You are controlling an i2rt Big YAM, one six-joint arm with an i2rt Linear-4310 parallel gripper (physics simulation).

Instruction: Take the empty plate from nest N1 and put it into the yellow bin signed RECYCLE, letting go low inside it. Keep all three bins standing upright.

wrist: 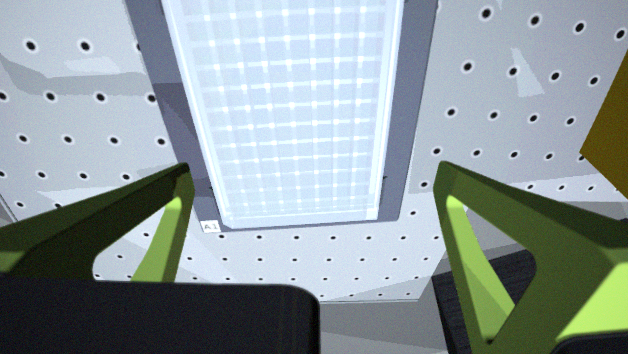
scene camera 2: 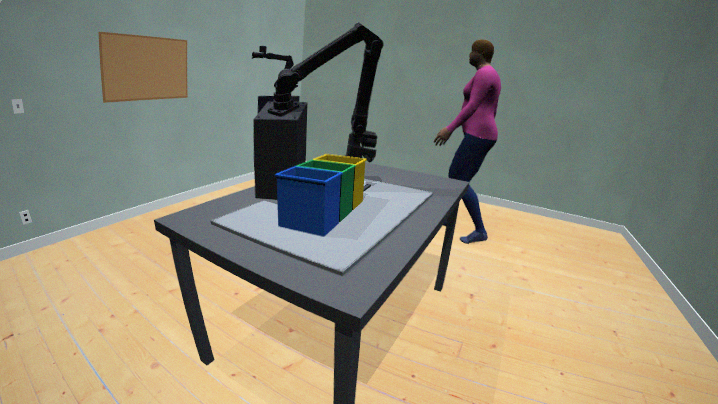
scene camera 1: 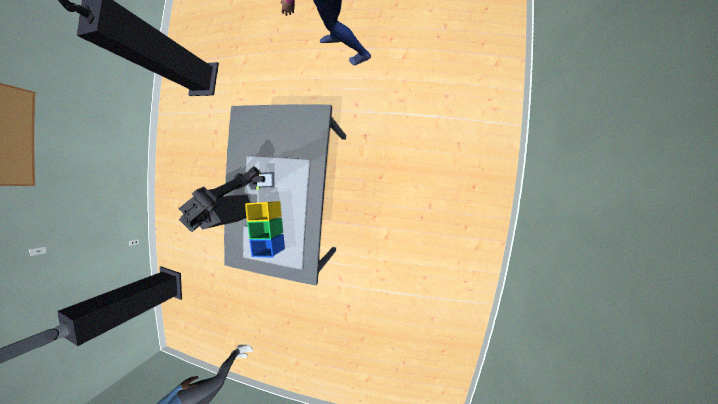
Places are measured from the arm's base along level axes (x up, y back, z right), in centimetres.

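Pixels of known places: gripper, between the fingertips: (wrist: 313, 175); arm's base, origin of its link: (scene camera 2: 283, 109) (scene camera 1: 203, 213).
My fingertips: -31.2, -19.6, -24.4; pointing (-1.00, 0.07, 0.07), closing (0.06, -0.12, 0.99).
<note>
Ahead of a thing's pixels: the offset from my fingertips to its top centre, as dx, dy, dz. Level surfaces: height alone.
The clear, pale plate @[-2.4, -0.7, -0.8] (wrist: 295, 115) (scene camera 1: 268, 179) with a grid of wells lies flat in the dark grey nest @[-3.6, -0.7, -0.8] (wrist: 414, 100); its corner tag reads A1. My gripper (wrist: 313, 175) is open and empty, pointing down over the near end of the plate. In the wrist view one green finger stands to each side of the plate, beyond its long edges; their height above the nest is hard to tell. The yellow bin @[+12.9, -8.4, +21.3] (scene camera 1: 274, 210) (scene camera 2: 358, 184) (wrist: 607, 135) stands upright beside the nest. No sign is readable on it. In scene camera 2 the bins hide my fingertips and most of the nest.
The green bin @[+12.9, -10.9, +34.0] (scene camera 1: 276, 228) (scene camera 2: 346, 193) and blue bin @[+12.9, -13.5, +46.8] (scene camera 1: 278, 245) (scene camera 2: 307, 203) stand upright in a row with the yellow one on the light perforated board @[dx -5.0] (scene camera 1: 296, 221) (scene camera 2: 346, 261). The board lies on the dark grey table @[dx -6.3] (scene camera 1: 276, 120) (scene camera 2: 261, 273). A person (scene camera 2: 482, 105) stands beyond the table.
</note>
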